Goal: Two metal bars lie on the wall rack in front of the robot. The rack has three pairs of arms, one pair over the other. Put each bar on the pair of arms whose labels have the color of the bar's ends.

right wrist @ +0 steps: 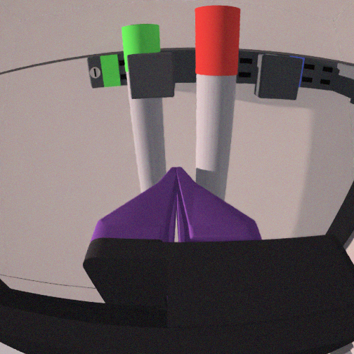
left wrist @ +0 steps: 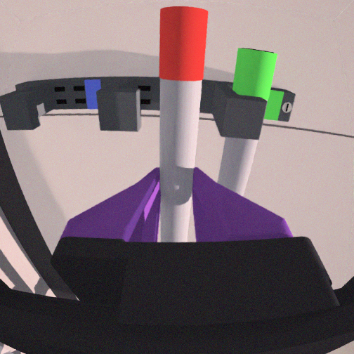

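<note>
My left gripper [left wrist: 176,175] is shut on the red-ended bar [left wrist: 179,120] [right wrist: 215,120], whose red end stands out past the rack arms in both views. The bar's end lies between the middle arm and the green-labelled arm, in front of the rack [left wrist: 60,102] [right wrist: 185,67]. My right gripper [right wrist: 176,175] is shut and empty. The red-ended bar passes beside its fingertips, apart from the tip gap. The green-ended bar [left wrist: 255,72] [right wrist: 147,130] lies behind the outer arm blocks, next to the green labels [left wrist: 275,105] [right wrist: 110,71]. No red label shows.
Dark arm blocks [left wrist: 120,110] [right wrist: 277,77] stick out near the blue labels [left wrist: 92,94] [right wrist: 302,72]. The outer blocks [left wrist: 242,117] [right wrist: 151,76] stand in front of the green-ended bar. Another block [left wrist: 20,110] stands at the far left in the left wrist view.
</note>
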